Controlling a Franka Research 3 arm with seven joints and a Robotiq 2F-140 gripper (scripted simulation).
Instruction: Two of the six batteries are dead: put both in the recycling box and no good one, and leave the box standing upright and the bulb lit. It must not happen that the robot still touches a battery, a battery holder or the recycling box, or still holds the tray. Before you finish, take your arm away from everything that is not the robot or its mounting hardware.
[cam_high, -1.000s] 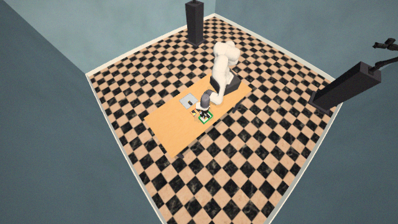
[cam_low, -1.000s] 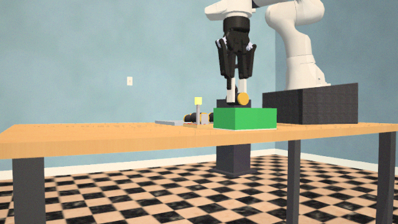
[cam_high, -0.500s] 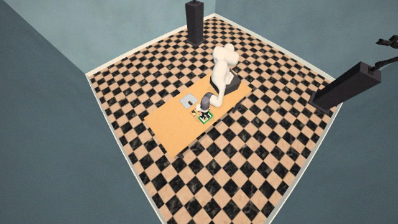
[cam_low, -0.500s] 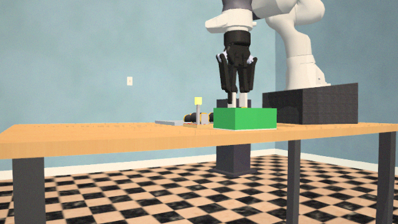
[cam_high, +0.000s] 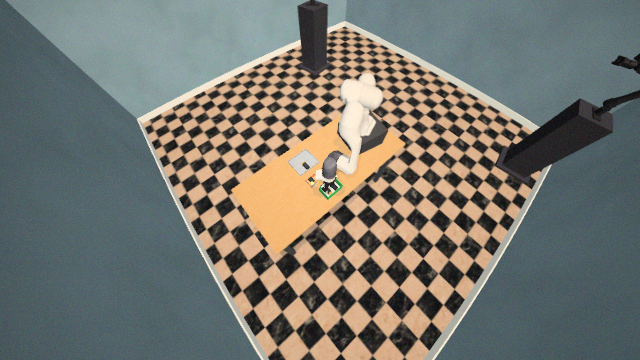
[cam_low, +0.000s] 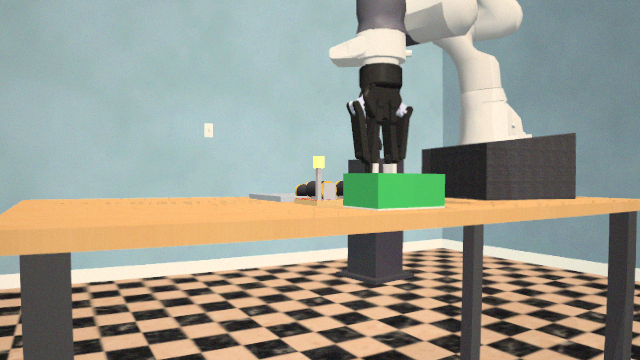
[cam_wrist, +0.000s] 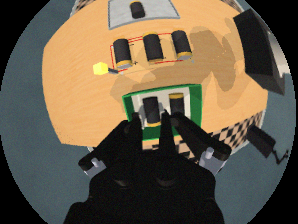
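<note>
My gripper is now 3 cm past the green recycling box, 1 cm to the right of it and 3 cm above it.
</note>
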